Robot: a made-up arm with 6 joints.
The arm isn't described. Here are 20 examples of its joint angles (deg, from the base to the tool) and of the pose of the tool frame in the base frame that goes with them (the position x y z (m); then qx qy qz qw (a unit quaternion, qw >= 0)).
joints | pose
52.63 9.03 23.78 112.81 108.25 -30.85 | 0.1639 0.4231 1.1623 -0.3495 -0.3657 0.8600 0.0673
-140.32 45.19 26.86 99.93 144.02 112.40 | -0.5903 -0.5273 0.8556 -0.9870 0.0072 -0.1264 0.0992
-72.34 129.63 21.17 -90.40 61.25 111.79 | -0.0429 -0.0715 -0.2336 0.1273 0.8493 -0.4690 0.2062
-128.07 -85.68 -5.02 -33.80 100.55 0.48 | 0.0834 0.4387 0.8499 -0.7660 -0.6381 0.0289 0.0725
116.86 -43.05 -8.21 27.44 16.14 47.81 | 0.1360 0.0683 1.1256 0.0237 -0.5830 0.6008 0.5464
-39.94 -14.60 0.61 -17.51 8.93 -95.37 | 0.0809 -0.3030 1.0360 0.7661 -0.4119 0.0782 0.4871
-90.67 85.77 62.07 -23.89 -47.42 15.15 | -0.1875 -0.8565 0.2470 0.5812 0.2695 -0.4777 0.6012
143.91 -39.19 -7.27 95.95 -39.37 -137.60 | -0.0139 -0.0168 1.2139 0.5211 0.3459 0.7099 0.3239
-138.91 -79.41 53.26 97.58 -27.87 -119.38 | 0.7175 0.6092 0.7249 -0.7323 -0.5634 -0.2196 0.3131
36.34 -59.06 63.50 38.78 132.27 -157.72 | -0.5460 -0.5390 0.9195 -0.6093 -0.1828 0.7714 0.0188
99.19 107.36 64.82 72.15 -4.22 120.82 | -0.1189 0.9919 0.1358 0.6695 0.6697 -0.1920 0.2576
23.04 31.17 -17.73 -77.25 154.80 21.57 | 0.3830 0.1098 0.4783 -0.0342 -0.5676 -0.5207 0.6368
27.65 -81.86 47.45 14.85 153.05 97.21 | -0.6588 -0.5140 0.7332 -0.5334 0.4208 0.5324 0.5049
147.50 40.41 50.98 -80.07 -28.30 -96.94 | -0.6633 0.5256 0.7545 -0.0827 -0.9901 0.0625 0.0951
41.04 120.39 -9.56 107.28 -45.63 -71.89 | 0.1564 0.2561 -0.2605 -0.6556 0.6527 0.1196 0.3603
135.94 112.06 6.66 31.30 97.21 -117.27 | -0.2933 0.4897 -0.1486 0.1076 0.9317 0.3463 0.0214
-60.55 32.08 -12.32 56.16 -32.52 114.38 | 0.2178 -0.6343 0.6800 -0.5470 0.7289 0.3294 0.2471
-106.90 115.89 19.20 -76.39 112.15 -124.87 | -0.1810 -0.1979 -0.1313 -0.0939 -0.8847 -0.3971 0.2255
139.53 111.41 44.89 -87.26 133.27 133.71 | -0.3373 0.3793 -0.1815 -0.5777 -0.3480 -0.0485 0.7368
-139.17 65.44 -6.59 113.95 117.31 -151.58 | -0.5135 -0.5273 0.3478 0.9130 -0.2185 0.1770 0.2955
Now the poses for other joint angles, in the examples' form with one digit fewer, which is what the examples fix.
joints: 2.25 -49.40 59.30 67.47 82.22 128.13
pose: -0.737 -0.039 1.083 0.193 0.365 0.804 0.428
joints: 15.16 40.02 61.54 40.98 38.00 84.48
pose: 0.679 0.082 1.134 -0.702 -0.447 -0.180 0.525
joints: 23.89 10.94 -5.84 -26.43 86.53 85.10
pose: 0.509 0.045 0.772 -0.268 -0.357 -0.287 0.848
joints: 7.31 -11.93 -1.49 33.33 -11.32 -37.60
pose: 0.303 -0.056 1.115 0.164 0.041 0.062 0.984
